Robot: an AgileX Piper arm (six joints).
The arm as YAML. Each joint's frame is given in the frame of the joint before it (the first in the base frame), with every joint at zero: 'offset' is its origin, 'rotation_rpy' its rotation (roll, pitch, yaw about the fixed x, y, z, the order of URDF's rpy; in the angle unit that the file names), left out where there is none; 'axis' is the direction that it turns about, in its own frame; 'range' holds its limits. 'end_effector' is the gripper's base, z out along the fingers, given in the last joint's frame.
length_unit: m
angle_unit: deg
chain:
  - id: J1
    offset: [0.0, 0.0, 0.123]
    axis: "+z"
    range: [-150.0, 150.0]
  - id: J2
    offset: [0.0, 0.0, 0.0]
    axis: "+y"
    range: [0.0, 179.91]
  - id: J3
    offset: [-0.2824, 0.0, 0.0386]
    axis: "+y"
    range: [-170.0, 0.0]
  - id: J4
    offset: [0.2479, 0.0, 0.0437]
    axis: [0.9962, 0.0, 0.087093]
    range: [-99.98, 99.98]
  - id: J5
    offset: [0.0, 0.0, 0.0]
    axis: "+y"
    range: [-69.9, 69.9]
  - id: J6
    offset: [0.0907, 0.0, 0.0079]
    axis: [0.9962, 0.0, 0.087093]
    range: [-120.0, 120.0]
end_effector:
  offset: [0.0, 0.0, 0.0]
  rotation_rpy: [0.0, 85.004, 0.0]
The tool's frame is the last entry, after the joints.
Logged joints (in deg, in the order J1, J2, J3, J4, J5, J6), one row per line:
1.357, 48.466, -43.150, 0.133, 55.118, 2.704
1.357, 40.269, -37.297, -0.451, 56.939, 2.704
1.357, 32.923, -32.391, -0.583, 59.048, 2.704
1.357, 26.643, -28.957, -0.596, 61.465, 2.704
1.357, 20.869, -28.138, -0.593, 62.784, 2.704
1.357, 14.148, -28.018, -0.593, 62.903, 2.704
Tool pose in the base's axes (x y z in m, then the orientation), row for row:
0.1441, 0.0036, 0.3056, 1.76, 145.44, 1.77
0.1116, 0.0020, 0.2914, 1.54, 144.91, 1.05
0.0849, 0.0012, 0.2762, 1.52, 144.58, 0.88
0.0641, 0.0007, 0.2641, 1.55, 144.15, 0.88
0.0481, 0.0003, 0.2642, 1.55, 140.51, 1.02
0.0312, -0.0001, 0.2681, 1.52, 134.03, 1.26
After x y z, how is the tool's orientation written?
As a rotation vector, in degrees.
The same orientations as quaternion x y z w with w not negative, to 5 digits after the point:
0.01155, 0.95478, 0.01162, 0.29686
0.01013, 0.95343, 0.00691, 0.30136
0.01001, 0.95257, 0.00580, 0.30411
0.01023, 0.95142, 0.00581, 0.30768
0.01038, 0.94116, 0.00683, 0.33773
0.01044, 0.92056, 0.00865, 0.39037

